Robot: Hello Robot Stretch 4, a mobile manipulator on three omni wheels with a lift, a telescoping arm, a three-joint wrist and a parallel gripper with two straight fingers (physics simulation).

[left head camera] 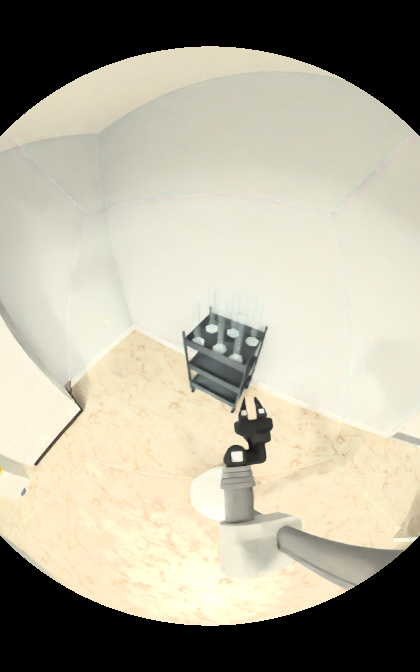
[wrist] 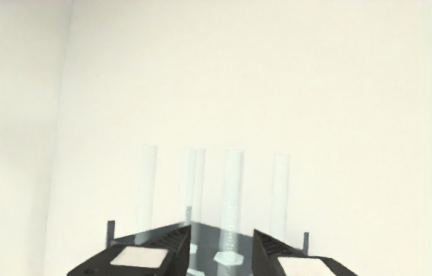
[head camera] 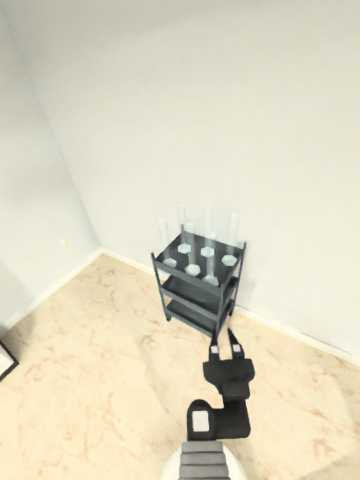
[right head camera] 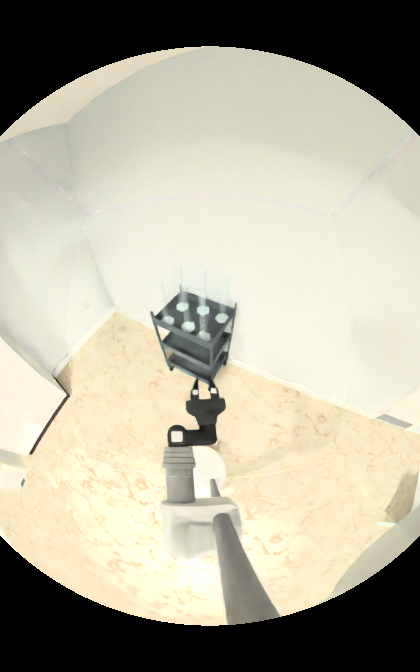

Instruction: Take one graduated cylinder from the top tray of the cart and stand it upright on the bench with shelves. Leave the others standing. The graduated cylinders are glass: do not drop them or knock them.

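Frame: origin at the robot's base, x ahead, y left, z up, level; centimetres.
Seen in the pictures: gripper, fingertip midpoint: (wrist: 221, 246) (head camera: 221, 329).
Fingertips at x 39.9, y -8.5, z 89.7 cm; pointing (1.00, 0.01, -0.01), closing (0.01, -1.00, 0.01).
Observation:
A point is followed by its place in that frame.
The dark three-tier cart (head camera: 190, 274) @(x 85.4, y 0.4, z 64.1 cm) (left head camera: 214, 353) (right head camera: 183, 327) stands against the back wall. Several clear graduated cylinders with pale hexagonal feet stand upright on its top tray, among them a front middle one (head camera: 192, 270) @(x 86.8, y -0.9, z 65.9 cm) and a right rear one (head camera: 229, 260) @(x 93.2, y -23.7, z 65.8 cm). My gripper (head camera: 222, 332) @(x 39.9, y -8.5, z 89.7 cm) (left head camera: 250, 400) (right head camera: 204, 384) (wrist: 221, 246) @(x 39.9, y -8.5, z 89.7 cm) is open and empty, on the near side of the cart and apart from it. In the wrist view a cylinder (wrist: 232, 195) @(x 77.4, y -10.4, z 87.3 cm) shows beyond the gap between the fingers, with others left and right of it. The bench with shelves cannot be made out for certain.
A white-topped piece of furniture with a dark edge (left head camera: 35, 415) (right head camera: 25, 400) stands at the left; part of it shows in the head view (head camera: 5, 361) @(x 57.7, y 131.8, z 14.1 cm). Walls meet in a corner left of the cart. A low pale object with a grey edge (right head camera: 395, 421) lies at the far right.

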